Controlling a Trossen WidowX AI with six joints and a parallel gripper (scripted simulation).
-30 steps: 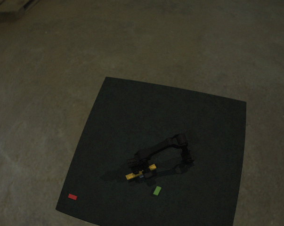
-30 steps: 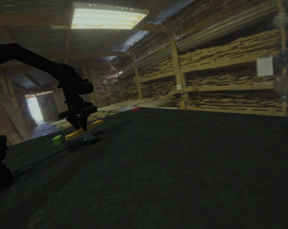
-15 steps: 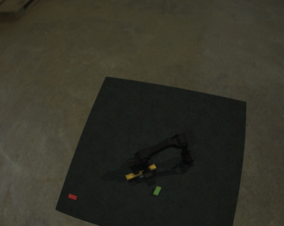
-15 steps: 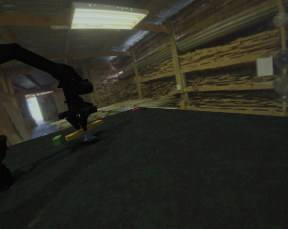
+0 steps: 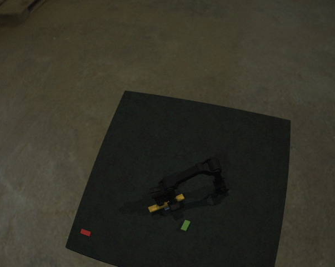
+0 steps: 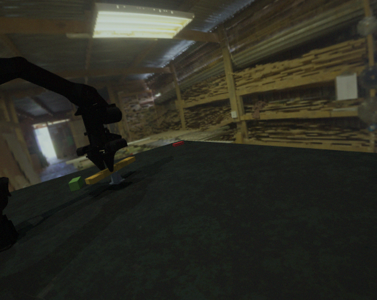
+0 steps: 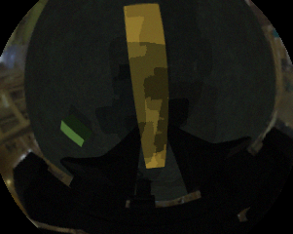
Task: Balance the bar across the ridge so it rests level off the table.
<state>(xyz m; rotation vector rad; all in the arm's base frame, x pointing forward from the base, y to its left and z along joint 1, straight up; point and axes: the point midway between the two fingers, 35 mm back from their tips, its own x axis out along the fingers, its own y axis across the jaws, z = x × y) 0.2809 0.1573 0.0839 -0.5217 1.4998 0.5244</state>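
Now: gripper tip 2 cm short of the yellow bar and 2 cm to the right of it. The rest, counted from my gripper tip: red block 46 cm ahead, 34 cm to the left, 4 cm below; ridge 2 cm ahead, 2 cm to the left, 1 cm below; green block 12 cm behind, 13 cm to the left, 3 cm below.
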